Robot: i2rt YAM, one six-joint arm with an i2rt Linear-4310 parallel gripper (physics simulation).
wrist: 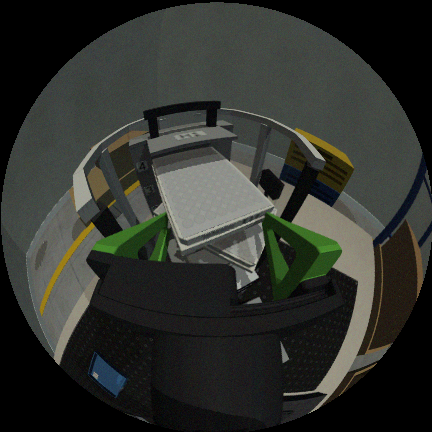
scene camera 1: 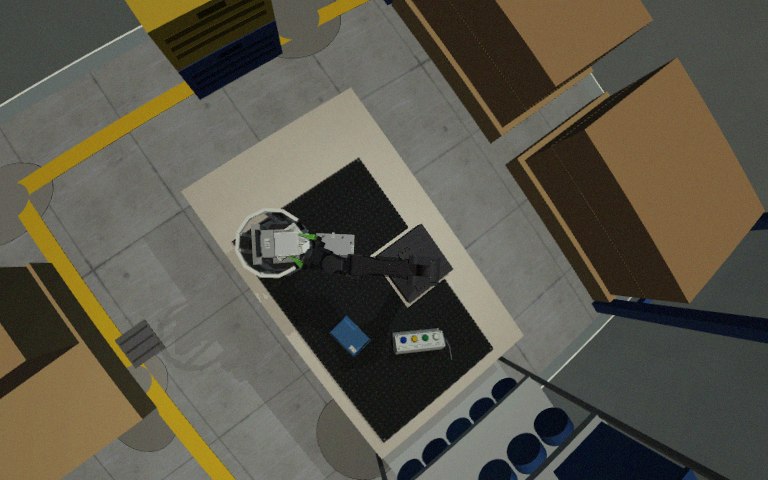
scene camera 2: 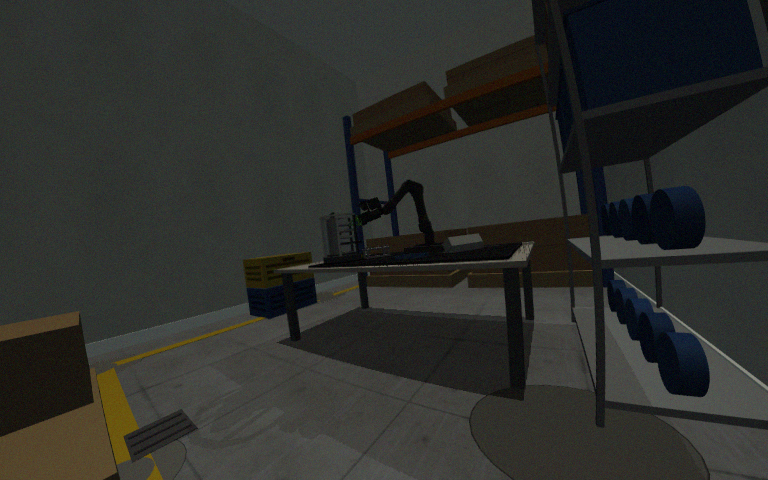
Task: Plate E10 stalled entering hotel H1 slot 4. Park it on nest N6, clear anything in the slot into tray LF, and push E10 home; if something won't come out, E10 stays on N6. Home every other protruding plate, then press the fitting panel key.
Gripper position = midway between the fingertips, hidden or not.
Observation:
In view: my gripper (wrist: 216, 217), a round plate rack (wrist: 114, 186) and a button box (scene camera 1: 429, 339).

